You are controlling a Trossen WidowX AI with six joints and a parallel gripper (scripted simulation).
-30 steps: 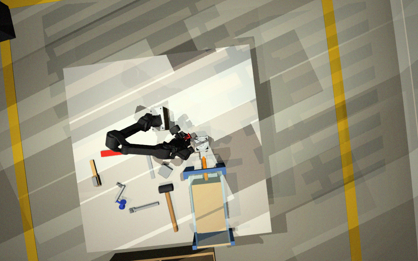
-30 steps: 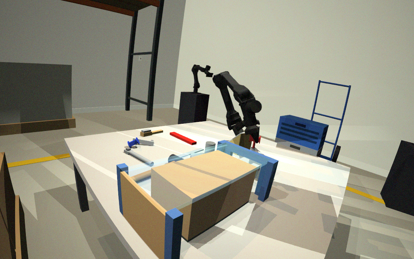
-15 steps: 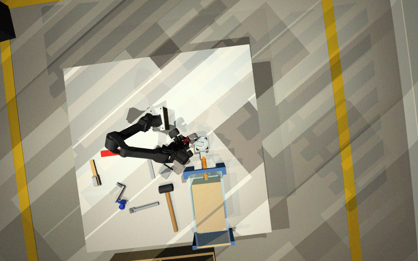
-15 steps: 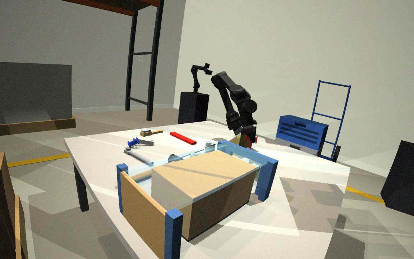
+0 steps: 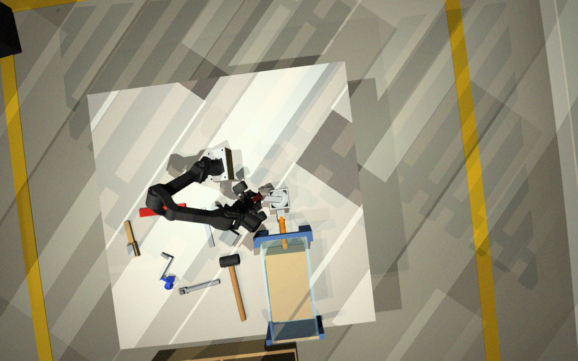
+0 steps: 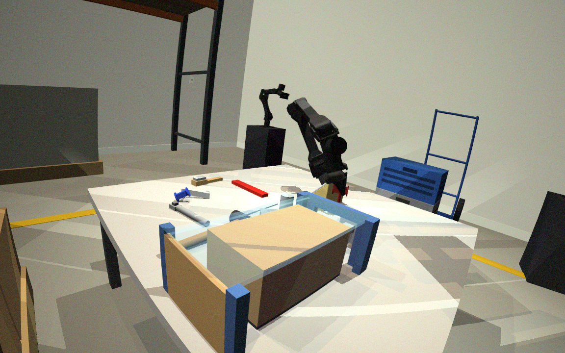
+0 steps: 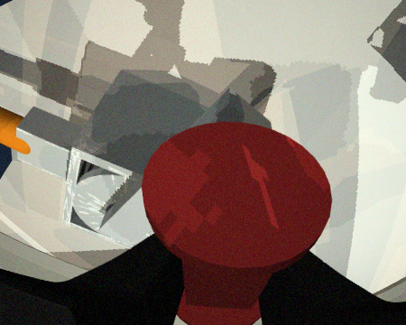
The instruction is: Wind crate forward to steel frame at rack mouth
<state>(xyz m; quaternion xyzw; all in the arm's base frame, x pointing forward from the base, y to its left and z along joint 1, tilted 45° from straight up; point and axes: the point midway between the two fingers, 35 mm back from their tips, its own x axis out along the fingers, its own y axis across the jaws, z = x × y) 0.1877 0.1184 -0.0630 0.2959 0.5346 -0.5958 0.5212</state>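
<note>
Now: the red-knobbed winch handle 2 cm ahead of my gripper tip, 2 cm to the left of it and 3 cm below it. From my gripper tip the other things lie so: grey block: 16 cm ahead, 21 cm to the right, 12 cm below; winch: 2 cm ahead, 8 cm to the left, 10 cm below; red knob: 1 cm to the right.
</note>
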